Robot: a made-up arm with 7 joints. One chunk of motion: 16 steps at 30 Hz.
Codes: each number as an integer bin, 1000 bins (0 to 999) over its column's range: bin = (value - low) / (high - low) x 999, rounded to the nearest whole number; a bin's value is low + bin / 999 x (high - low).
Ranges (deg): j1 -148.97..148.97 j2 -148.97..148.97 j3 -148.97..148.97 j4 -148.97..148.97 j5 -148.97..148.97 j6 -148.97..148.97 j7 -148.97..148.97
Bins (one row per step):
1: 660 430 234 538 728 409 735
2: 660 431 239 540 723 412 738
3: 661 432 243 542 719 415 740
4: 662 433 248 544 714 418 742
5: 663 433 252 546 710 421 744
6: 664 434 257 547 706 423 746
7: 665 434 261 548 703 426 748
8: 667 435 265 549 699 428 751
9: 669 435 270 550 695 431 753
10: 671 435 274 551 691 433 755
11: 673 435 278 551 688 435 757
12: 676 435 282 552 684 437 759
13: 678 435 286 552 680 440 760
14: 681 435 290 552 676 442 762
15: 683 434 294 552 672 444 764
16: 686 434 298 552 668 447 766
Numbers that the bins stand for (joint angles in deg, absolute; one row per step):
1: 47.87 -20.73 -79.18 11.48 68.15 -26.99 70.24
2: 47.87 -20.43 -77.69 12.08 66.66 -26.10 71.13
3: 48.17 -20.13 -76.50 12.68 65.46 -25.20 71.73
4: 48.46 -19.83 -75.01 13.27 63.97 -24.31 72.32
5: 48.76 -19.83 -73.81 13.87 62.78 -23.41 72.92
6: 49.06 -19.53 -72.32 14.17 61.59 -22.82 73.52
7: 49.36 -19.53 -71.13 14.46 60.69 -21.92 74.11
8: 49.95 -19.24 -69.94 14.76 59.50 -21.32 75.01
9: 50.55 -19.24 -68.45 15.06 58.31 -20.43 75.60
10: 51.15 -19.24 -67.25 15.36 57.11 -19.83 76.20
11: 51.74 -19.24 -66.06 15.36 56.22 -19.24 76.80
12: 52.64 -19.24 -64.87 15.66 55.02 -18.64 77.39
13: 53.24 -19.24 -63.67 15.66 53.83 -17.75 77.69
14: 54.13 -19.24 -62.48 15.66 52.64 -17.15 78.29
15: 54.73 -19.53 -61.29 15.66 51.45 -16.55 78.88
16: 55.62 -19.53 -60.10 15.66 50.25 -15.66 79.48

